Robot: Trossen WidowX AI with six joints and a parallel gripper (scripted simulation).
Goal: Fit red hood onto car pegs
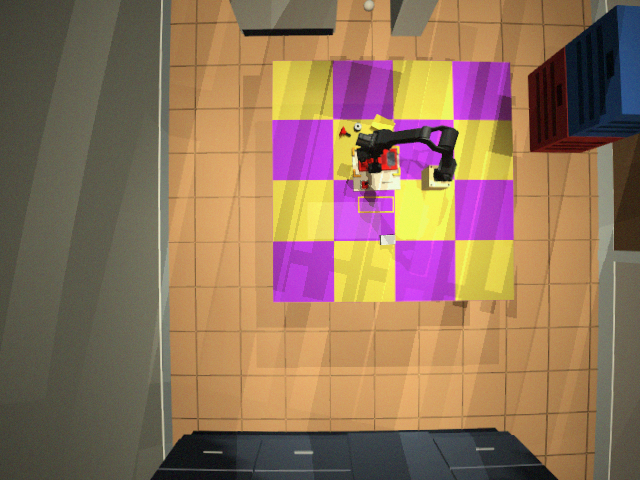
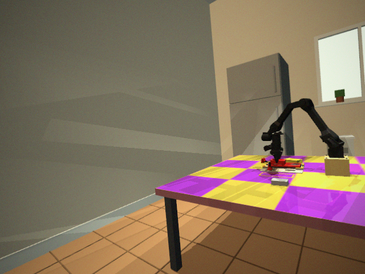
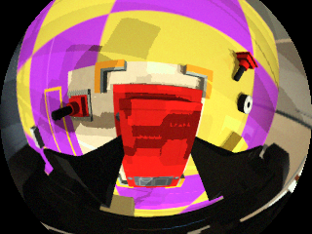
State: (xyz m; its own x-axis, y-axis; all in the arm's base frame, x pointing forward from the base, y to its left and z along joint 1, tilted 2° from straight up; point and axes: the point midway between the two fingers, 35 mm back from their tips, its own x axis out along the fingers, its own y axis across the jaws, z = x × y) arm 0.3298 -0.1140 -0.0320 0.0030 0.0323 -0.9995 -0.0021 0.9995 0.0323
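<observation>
Right now the red hood is 10 mm above my gripper tip. From my gripper tip the other things lie so: grey block (70 mm behind, 420 mm to the left, 20 mm below); then yellow block (80 mm behind, 180 mm to the right, 20 mm below); then small wheel (50 mm ahead, 180 mm to the right, 30 mm below).
</observation>
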